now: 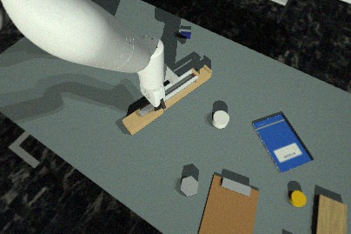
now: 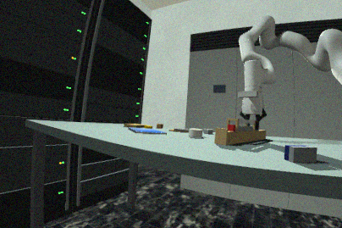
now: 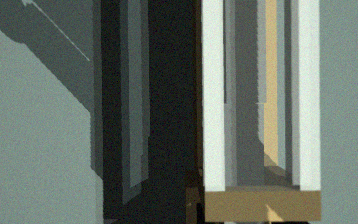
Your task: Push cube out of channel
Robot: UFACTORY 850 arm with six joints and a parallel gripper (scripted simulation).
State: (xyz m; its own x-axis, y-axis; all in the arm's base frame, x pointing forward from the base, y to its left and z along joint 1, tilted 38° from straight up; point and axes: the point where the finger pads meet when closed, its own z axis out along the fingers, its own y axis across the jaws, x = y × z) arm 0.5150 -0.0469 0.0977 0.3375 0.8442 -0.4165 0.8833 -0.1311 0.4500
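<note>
My hand is 80 mm short of the red cube, 210 mm to the right of it and 10 mm above it. Round my hand: blue-and-grey block: 100 mm behind, 460 mm to the left, 50 mm below; yellow disc: 610 mm ahead, 50 mm to the right, 60 mm below; grey hexagonal block: 260 mm ahead, 200 mm to the right, 60 mm below.
</note>
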